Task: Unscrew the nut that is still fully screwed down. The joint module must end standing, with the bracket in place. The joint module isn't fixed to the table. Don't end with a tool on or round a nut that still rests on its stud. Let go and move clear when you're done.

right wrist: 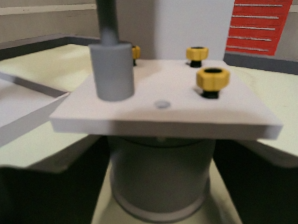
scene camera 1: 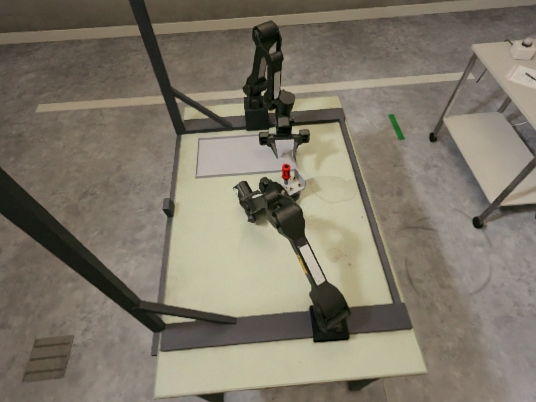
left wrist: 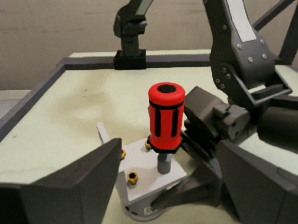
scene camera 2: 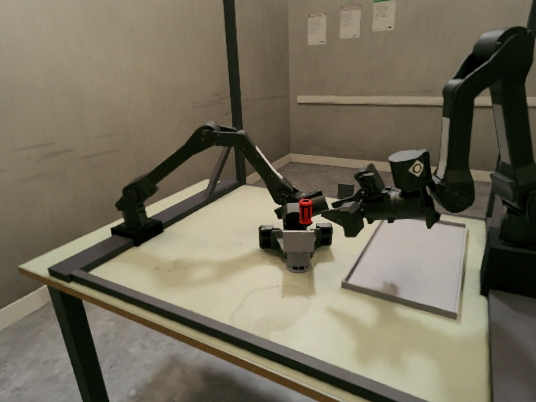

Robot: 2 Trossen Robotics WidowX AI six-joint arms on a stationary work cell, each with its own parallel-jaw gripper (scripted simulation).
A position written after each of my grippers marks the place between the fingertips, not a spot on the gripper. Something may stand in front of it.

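My left gripper (scene camera 2: 326, 209) appears in scene camera 1 as well (scene camera 1: 285, 157), and again in the left wrist view (left wrist: 169, 146), while my right gripper is here (scene camera 2: 298, 257). I see a red-handled nut driver (left wrist: 166, 100). A pale bracket (right wrist: 163, 76) is visible to me, and the left wrist view shows the bracket too (left wrist: 139, 159). Then there is a shallow grey tray (scene camera 2: 419, 267), which I also find in scene camera 1 (scene camera 1: 233, 155); in the left wrist view the tray is out of frame.
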